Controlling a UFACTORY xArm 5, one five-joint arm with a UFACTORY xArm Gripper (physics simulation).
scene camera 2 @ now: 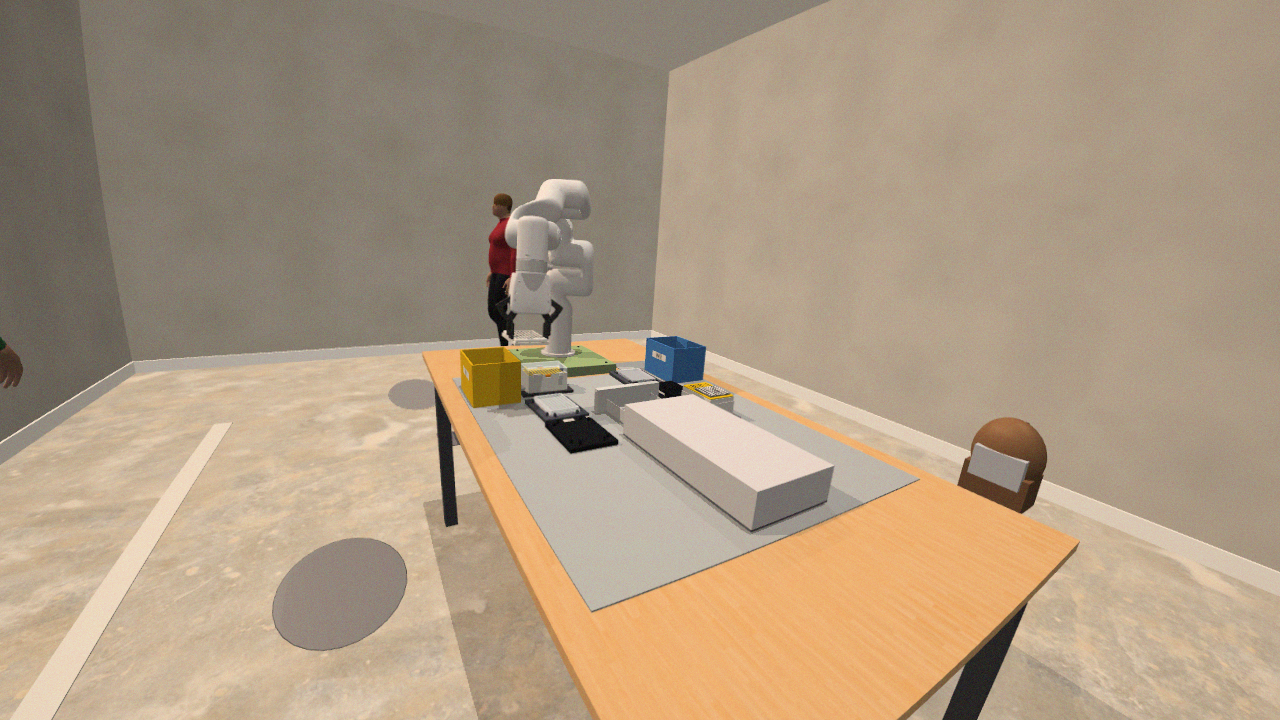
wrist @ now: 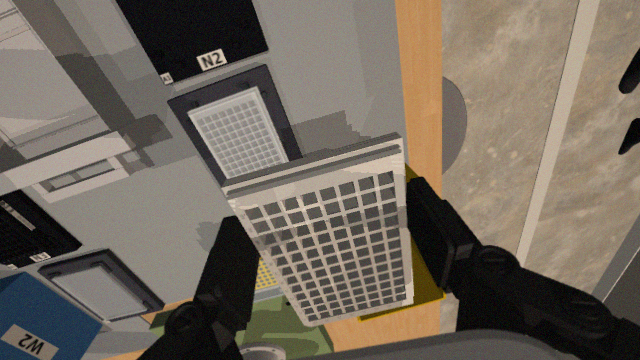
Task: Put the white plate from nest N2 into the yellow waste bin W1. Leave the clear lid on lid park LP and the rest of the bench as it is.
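Seen in the pictures: gripper, fingertip midpoint: (scene camera 2: pixel 528 338) (wrist: pixel 326 217); arm's base, link origin: (scene camera 2: pixel 558 353) (wrist: pixel 258 355).
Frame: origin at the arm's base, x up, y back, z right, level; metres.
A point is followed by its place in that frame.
Note:
The white plate (scene camera 2: pixel 525 336) {x 0.181, y -0.480, z 0.269 m} (wrist: pixel 330 240) {x 0.181, y -0.480, z 0.263 m} is gripped across its width between the black fingers of my gripper (scene camera 2: pixel 528 332) {x 0.178, y -0.495, z 0.265 m} (wrist: pixel 326 217) {x 0.178, y -0.495, z 0.265 m}, raised well above the bench. The yellow waste bin W1 (scene camera 2: pixel 490 379) {x 0.047, y -0.388, z 0.339 m} (wrist: pixel 425 282) {x 0.061, y -0.214, z 0.373 m} stands at the left table edge; in the wrist view it shows partly, behind the plate and right finger. Black nest N2 (scene camera 2: pixel 581 433) {x -0.017, y -0.670, z 0.190 m} (wrist: pixel 200 30) {x -0.017, y -0.610, z 0.189 m} holds no plate. A clear gridded piece (scene camera 2: pixel 556 405) {x -0.004, y -0.508, z 0.193 m} (wrist: pixel 240 135) {x -0.007, y -0.499, z 0.185 m} sits on a dark frame beside N2. Another clear piece (scene camera 2: pixel 631 374) {x -0.010, y -0.302, z -0.149 m} (wrist: pixel 99 290) {x -0.010, y -0.318, z -0.157 m} sits on a frame near bin W2. I cannot tell which is lid park LP.
A long white box (scene camera 2: pixel 716 452) {x 0.054, y -0.993, z 0.053 m} lies on the grey mat (scene camera 2: pixel 572 528) {x -0.030, y -0.993, z 0.344 m}, near an upright grey panel (scene camera 2: pixel 626 395) {x 0.015, y -0.548, z 0.005 m}. Blue bin W2 (scene camera 2: pixel 677 360) {x 0.051, y -0.384, z -0.275 m} (wrist: pixel 55 310) {x -0.008, y -0.301, z -0.258 m} and a yellow-topped rack (scene camera 2: pixel 711 391) {x 0.047, y -0.678, z -0.186 m} stand right. A clear-walled box (scene camera 2: pixel 544 380) {x 0.014, y -0.344, z 0.171 m} stands beside W1. A person (scene camera 2: pixel 499 246) stands behind.

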